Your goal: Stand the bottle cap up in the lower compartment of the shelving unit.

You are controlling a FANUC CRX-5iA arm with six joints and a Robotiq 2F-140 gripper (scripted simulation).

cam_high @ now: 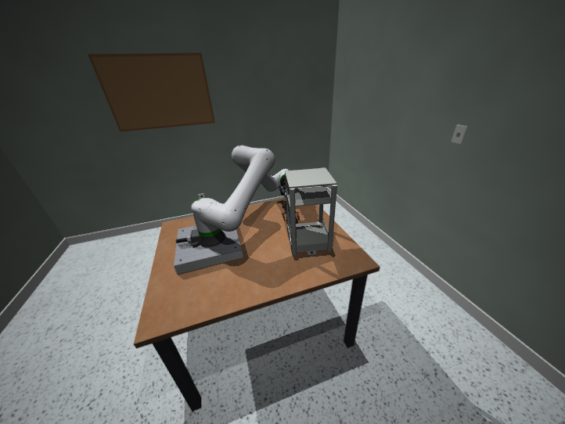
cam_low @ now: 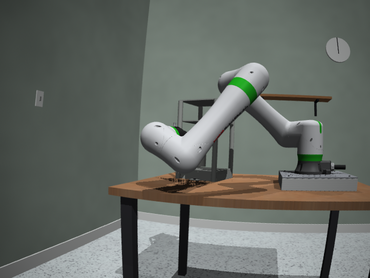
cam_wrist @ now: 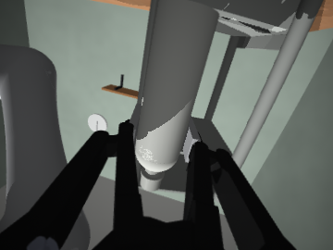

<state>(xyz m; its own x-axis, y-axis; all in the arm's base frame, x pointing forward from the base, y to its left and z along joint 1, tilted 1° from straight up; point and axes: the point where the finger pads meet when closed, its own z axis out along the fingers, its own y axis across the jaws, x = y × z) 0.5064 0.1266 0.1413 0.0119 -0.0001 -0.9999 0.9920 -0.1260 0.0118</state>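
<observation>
My gripper is now 50 mm short of the shelving unit, 220 mm to the left of it and 10 mm below it. Also, from my hand: bottle (10 mm above).
</observation>
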